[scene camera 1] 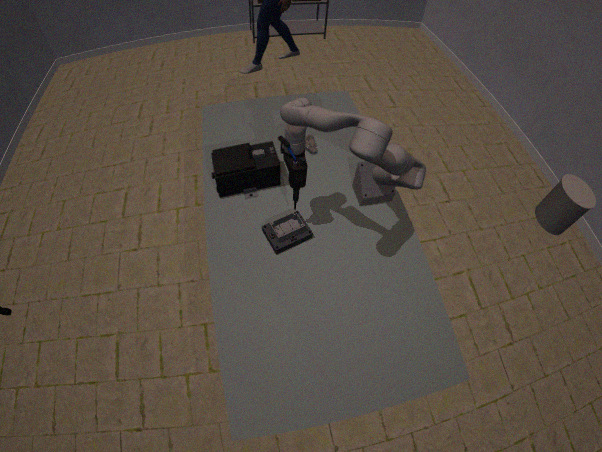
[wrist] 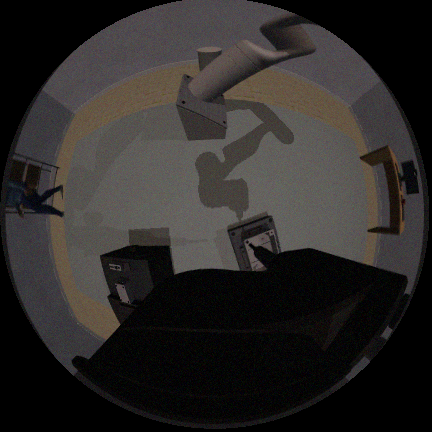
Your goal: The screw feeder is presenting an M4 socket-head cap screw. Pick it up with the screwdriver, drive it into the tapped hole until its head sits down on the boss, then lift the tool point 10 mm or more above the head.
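Observation:
My screwdriver [scene camera 1: 295, 207] [wrist: 250, 244] points down, its tip at the far edge of the dark housing [scene camera 1: 286, 245] [wrist: 237, 242] in the scene view. In the wrist view the tip overlaps the housing's pale inner panel. Whether the tip touches the housing is too small to tell. The housing lies flat on the mat, with small dark round spots at its corners. The black screw feeder [scene camera 1: 247, 175] [wrist: 136, 270] stands beside it, with a small pale tab [scene camera 1: 250, 193] [wrist: 122, 293] on its side. The screw is not discernible, at the tip or elsewhere. Which spot is the tapped hole cannot be told.
The arm's grey base [scene camera 1: 374, 189] [wrist: 202, 122] stands on the grey-green mat [scene camera 1: 325, 325] [wrist: 320, 175]. A grey cylinder [scene camera 1: 565, 205] [wrist: 209, 59] stands off the mat. A person [scene camera 1: 262, 37] [wrist: 37, 201] is near a rack at the wall. A wooden bench [wrist: 394, 192] shows at the wrist view's right.

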